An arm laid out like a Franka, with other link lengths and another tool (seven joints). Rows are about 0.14 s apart.
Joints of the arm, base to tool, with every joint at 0 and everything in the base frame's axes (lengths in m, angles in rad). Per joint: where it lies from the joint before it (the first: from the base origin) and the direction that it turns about. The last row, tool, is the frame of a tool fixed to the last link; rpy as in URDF.
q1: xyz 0 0 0.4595 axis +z
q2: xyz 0 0 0 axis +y
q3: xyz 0 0 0.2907 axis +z
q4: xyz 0.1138 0 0 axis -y
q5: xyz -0.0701 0 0.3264 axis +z
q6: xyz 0 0 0 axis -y
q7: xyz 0.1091 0 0 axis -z
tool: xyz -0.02 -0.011 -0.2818 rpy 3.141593 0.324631 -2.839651
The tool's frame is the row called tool.
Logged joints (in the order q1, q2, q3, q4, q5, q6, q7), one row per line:
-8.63 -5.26 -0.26 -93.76 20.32 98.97 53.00
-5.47 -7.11 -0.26 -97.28 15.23 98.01 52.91
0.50 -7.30 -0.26 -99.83 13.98 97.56 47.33
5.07 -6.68 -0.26 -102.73 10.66 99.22 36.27
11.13 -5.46 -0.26 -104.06 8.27 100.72 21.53
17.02 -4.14 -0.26 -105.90 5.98 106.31 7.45
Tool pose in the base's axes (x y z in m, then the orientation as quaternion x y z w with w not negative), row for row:
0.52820 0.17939 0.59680 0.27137 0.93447 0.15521 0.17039
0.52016 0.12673 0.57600 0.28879 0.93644 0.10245 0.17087
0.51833 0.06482 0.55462 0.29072 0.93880 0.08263 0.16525
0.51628 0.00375 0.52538 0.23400 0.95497 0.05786 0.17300
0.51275 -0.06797 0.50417 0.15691 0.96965 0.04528 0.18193
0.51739 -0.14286 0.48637 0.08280 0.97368 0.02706 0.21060
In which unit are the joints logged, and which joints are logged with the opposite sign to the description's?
The joints are logged in degrees. Opposite sign: q1.
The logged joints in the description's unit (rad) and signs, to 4 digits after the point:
0.1506 -0.0918 -0.0045 -1.6364 0.3547 1.7274 0.9250
0.0955 -0.1241 -0.0045 -1.6979 0.2658 1.7106 0.9235
-0.0087 -0.1274 -0.0045 -1.7424 0.2440 1.7027 0.8261
-0.0885 -0.1166 -0.0045 -1.7930 0.1861 1.7317 0.6330
-0.1943 -0.0953 -0.0045 -1.8162 0.1443 1.7579 0.3758
-0.2971 -0.0723 -0.0045 -1.8483 0.1044 1.8555 0.1300

